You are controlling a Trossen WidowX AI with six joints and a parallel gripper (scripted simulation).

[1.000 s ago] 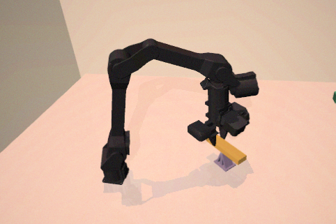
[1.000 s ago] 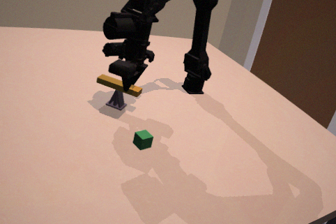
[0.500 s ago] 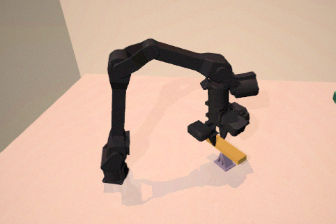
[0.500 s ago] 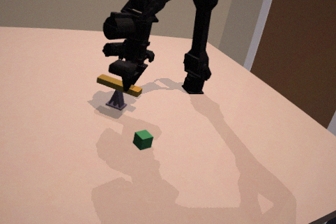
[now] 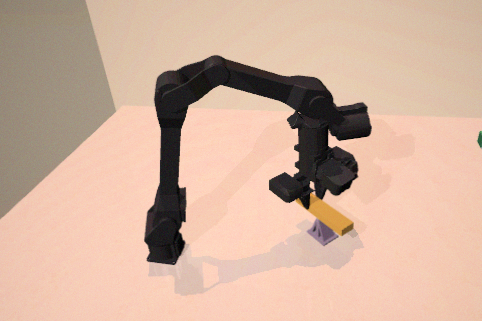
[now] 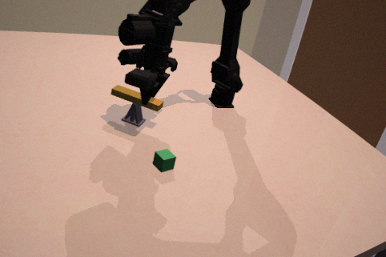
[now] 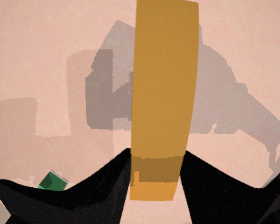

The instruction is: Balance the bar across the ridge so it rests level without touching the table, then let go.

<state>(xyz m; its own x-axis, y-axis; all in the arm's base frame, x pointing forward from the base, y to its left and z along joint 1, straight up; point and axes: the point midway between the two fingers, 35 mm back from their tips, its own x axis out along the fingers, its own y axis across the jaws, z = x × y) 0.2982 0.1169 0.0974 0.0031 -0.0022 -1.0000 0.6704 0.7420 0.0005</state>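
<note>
Now: the bar 20 mm to the right of my gripper tip and 20 mm ahead of it. Also, from my gripper tip: green cube: 180 mm to the left, 50 mm below, 10 mm ahead.
</note>
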